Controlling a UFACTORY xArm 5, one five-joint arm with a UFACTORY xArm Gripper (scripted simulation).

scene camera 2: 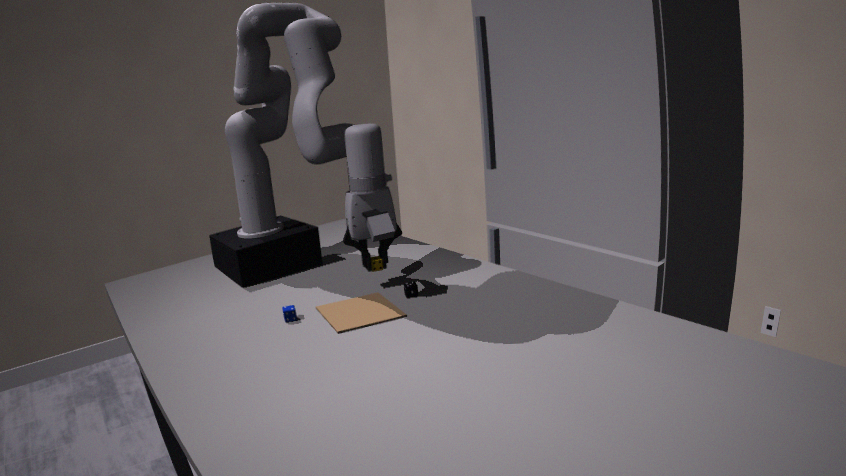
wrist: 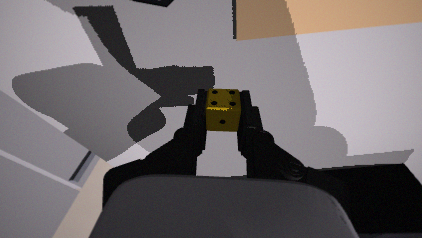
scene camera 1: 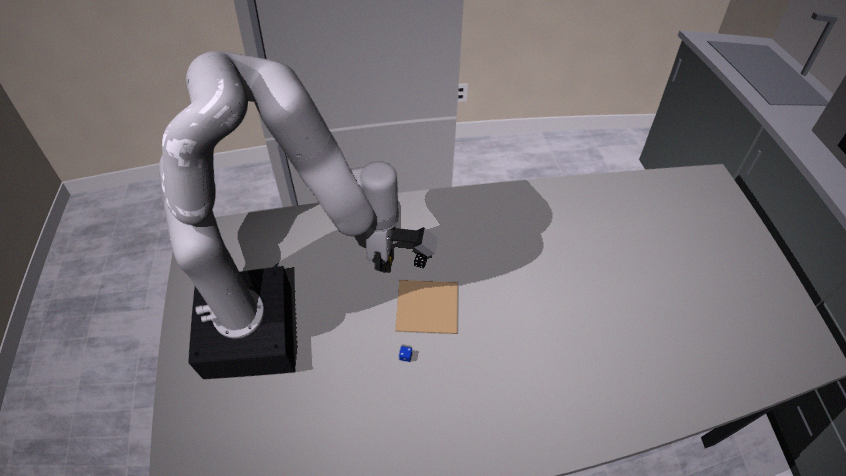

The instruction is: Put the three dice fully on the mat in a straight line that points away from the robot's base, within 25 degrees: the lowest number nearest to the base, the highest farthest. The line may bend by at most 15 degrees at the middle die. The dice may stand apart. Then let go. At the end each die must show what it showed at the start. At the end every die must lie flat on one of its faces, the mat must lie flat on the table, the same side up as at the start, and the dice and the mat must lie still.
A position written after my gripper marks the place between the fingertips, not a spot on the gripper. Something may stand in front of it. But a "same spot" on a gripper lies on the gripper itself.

My gripper shows in scene camera 2, in the wrist view (222, 103) and in scene camera 1. One and the same spot on my gripper: (scene camera 2: 362, 247) is (scene camera 1: 386, 262).
